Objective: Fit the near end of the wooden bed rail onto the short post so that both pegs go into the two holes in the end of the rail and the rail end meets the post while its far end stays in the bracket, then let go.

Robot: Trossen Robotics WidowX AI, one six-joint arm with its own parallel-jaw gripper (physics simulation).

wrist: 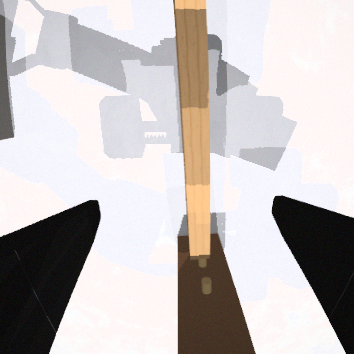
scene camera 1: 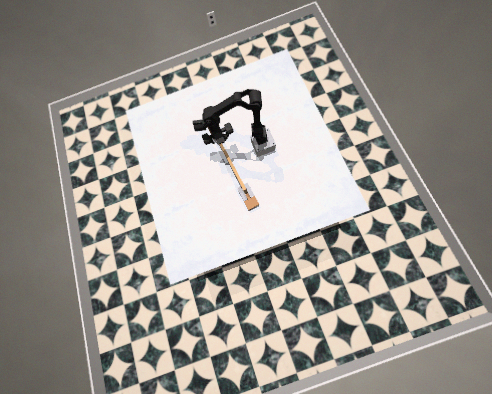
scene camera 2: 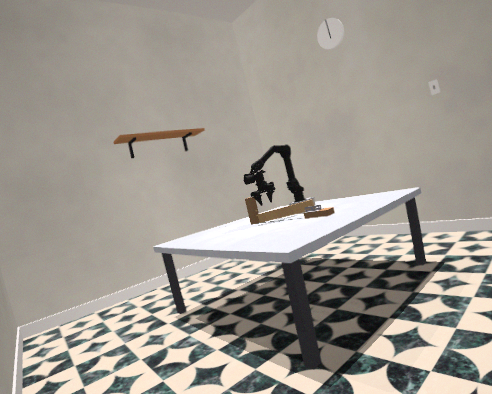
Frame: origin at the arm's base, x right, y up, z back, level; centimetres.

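Seen in the pictures: gripper, between the fingertips: (wrist: 187, 206) (scene camera 2: 266, 204); arm's base, origin of its link: (scene camera 1: 261, 139) (scene camera 2: 300, 200).
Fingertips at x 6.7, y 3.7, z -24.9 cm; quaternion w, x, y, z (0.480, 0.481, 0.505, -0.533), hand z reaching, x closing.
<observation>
Offsets run from my fingertips to a thing's top centre. "pt": to the spot under its first point. Level surfaces: height alone.
The wooden rail (scene camera 1: 233, 167) (scene camera 2: 283, 212) (wrist: 195, 145) runs from the short post {pt dx +9.9, dy -3.1, dz -5.1 cm} (scene camera 2: 252, 211) (wrist: 212, 320) to the grey bracket {pt dx -35.4, dy -4.2, dz +3.1 cm} (scene camera 1: 243, 193) (scene camera 2: 314, 206), where its far end sits. In scene camera 2 its post end looks low, near the foot of the post. In the wrist view one peg {pt dx +8.6, dy -2.9, dz -2.5 cm} (wrist: 206, 285) stands bare on the post's face, outside the rail; the other peg (wrist: 202, 262) shows right at the rail's end. The holes are hidden. My gripper (scene camera 1: 218, 136) (scene camera 2: 265, 203) (wrist: 187, 206) is open and empty above the rail beside the post, one finger on each side.
An orange-brown block {dx -37.9, dy -8.2, dz +4.1 cm} (scene camera 1: 251, 203) (scene camera 2: 319, 213) lies by the bracket on the white table {dy -11.7 cm} (scene camera 1: 200, 240) (scene camera 2: 225, 247). The arm's base (scene camera 1: 263, 144) stands to one side of the rail. A wall shelf (scene camera 2: 160, 135) hangs well behind the table.
</observation>
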